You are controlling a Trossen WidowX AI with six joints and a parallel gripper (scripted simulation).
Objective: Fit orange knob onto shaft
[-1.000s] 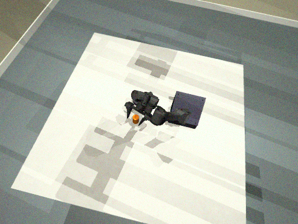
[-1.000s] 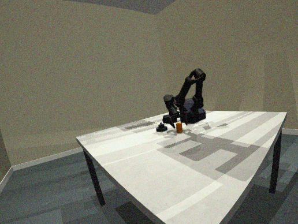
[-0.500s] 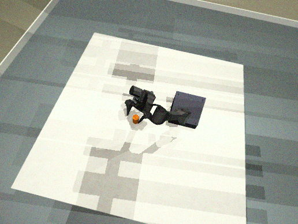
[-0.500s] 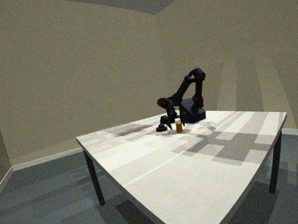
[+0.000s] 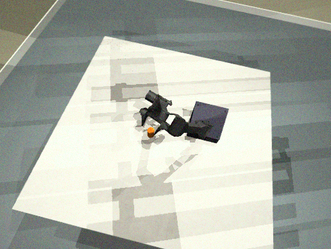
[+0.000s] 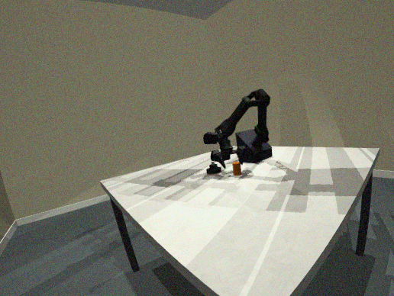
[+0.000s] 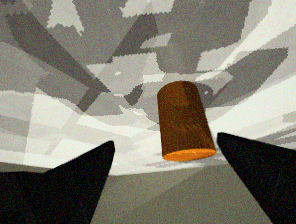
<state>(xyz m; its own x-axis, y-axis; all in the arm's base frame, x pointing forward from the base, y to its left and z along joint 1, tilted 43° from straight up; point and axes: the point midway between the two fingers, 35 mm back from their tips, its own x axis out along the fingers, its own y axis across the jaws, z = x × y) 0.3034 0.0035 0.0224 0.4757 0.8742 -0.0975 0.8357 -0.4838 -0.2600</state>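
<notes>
Right now the orange knob is 20 mm behind my gripper tip and 10 mm to the left of it. From my gripper tip the other things lie so: round pedestal (160 mm to the right, 20 mm below, 20 mm behind).
</notes>
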